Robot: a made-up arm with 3 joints.
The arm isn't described. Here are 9 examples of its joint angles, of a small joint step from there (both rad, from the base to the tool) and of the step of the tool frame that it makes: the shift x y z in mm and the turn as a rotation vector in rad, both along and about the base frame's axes.
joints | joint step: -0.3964 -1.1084 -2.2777 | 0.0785 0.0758 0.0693
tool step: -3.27 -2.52 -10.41 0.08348 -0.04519 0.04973
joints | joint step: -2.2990 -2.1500 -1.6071 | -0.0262 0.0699 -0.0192
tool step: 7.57 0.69 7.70 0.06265 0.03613 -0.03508
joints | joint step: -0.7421 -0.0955 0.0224 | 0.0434 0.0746 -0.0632
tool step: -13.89 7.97 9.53 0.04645 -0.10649 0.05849
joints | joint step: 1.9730 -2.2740 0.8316 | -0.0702 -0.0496 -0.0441
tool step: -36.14 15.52 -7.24 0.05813 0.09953 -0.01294
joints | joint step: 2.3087 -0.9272 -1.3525 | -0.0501 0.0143 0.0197
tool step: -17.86 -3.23 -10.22 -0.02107 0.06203 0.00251
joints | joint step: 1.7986 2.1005 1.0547 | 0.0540 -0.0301 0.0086
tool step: 13.67 2.63 7.38 0.03102 -0.05823 0.00034
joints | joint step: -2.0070 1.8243 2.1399 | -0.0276 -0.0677 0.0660
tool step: -12.37 -11.17 -10.64 -0.03291 0.01320 0.08745
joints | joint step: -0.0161 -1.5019 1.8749 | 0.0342 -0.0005 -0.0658
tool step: 3.15 -5.56 5.03 -0.06565 -0.03870 -0.00057
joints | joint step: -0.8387 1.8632 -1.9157 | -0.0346 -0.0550 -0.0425
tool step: -10.65 -4.11 2.02 -0.01464 0.04572 -0.06703
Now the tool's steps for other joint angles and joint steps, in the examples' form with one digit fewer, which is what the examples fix.
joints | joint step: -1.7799 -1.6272 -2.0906 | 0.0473 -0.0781 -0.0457
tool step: -23.1 1.3 -10.0 -0.0684 -0.0429 0.0591
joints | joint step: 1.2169 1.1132 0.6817 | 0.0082 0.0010 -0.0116
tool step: -2.4 -1.4 -1.5 0.0026 -0.0133 0.0101
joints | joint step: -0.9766 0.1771 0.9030 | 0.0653 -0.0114 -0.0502
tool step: 4.1 -4.1 20.1 -0.0042 -0.1148 -0.0136
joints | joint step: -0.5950 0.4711 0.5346 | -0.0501 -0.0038 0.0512
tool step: 7.7 3.0 -17.2 -0.0211 0.0958 0.0104
